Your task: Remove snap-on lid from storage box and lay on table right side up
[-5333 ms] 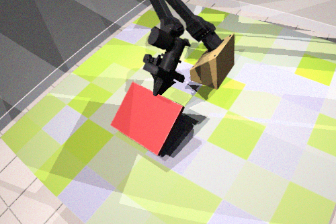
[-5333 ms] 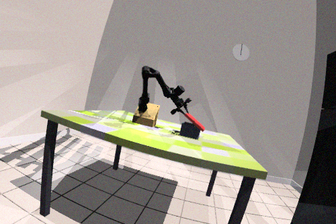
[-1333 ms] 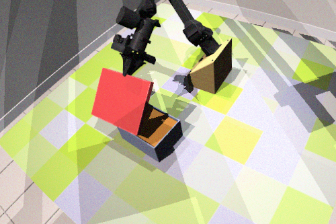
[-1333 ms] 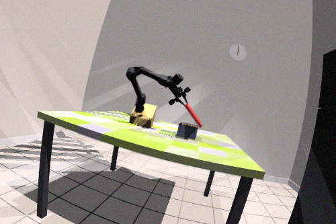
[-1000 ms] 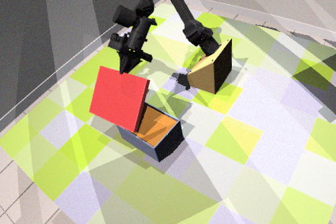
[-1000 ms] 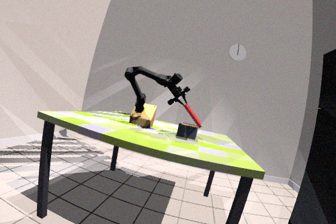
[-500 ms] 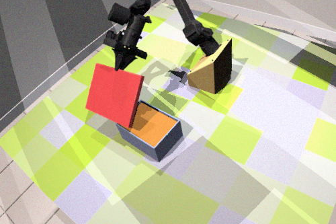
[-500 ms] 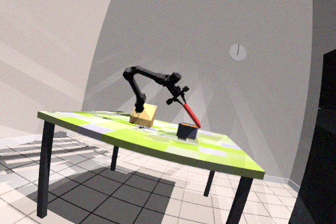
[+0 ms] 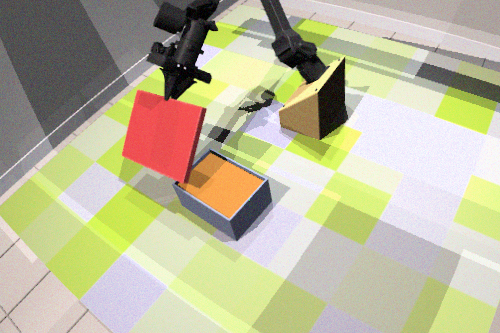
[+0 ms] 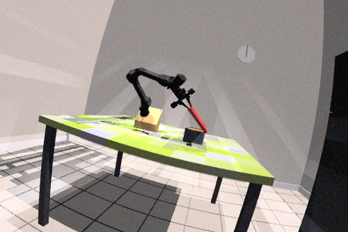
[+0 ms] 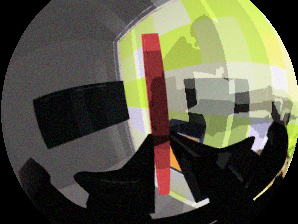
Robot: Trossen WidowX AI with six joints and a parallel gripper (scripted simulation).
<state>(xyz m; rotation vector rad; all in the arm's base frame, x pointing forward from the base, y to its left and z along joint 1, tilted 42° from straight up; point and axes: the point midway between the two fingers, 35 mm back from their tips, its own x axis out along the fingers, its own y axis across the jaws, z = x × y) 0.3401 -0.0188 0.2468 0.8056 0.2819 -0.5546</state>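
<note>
My gripper tip is 6 cm short of the flat red lid, 5 cm above it and 1 cm to the right of it. The rest, counted from my gripper tip: box 19 cm below, 18 cm to the left, 5 cm ahead.
</note>
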